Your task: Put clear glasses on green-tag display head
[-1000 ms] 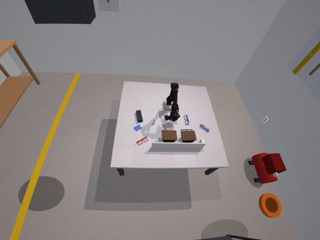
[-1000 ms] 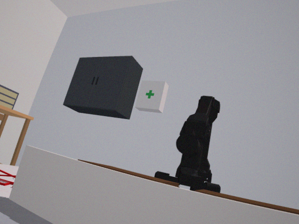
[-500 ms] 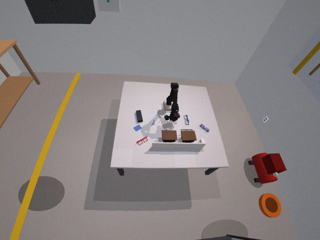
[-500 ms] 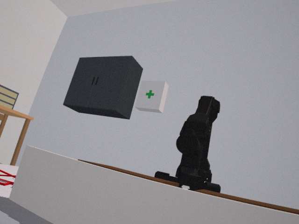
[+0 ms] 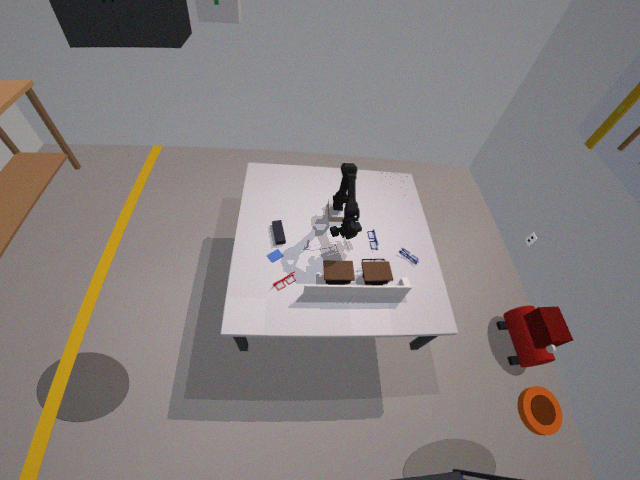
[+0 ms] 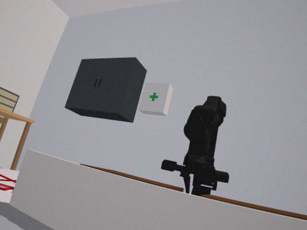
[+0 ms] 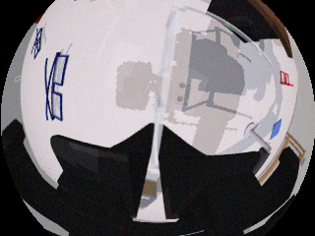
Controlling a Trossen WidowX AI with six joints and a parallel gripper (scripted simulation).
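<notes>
Now: the grey piece 40 mm ahead of my gripper tip, 220 mm to the right of it and 40 mm below it. From my gripper tip the other things lie so: black case 50 mm behind, 400 mm to the right, 50 mm below; white panel 350 mm ahead, 60 mm to the left, 10 mm below; display head 230 mm ahead, 50 mm to the right, 10 mm below.
</notes>
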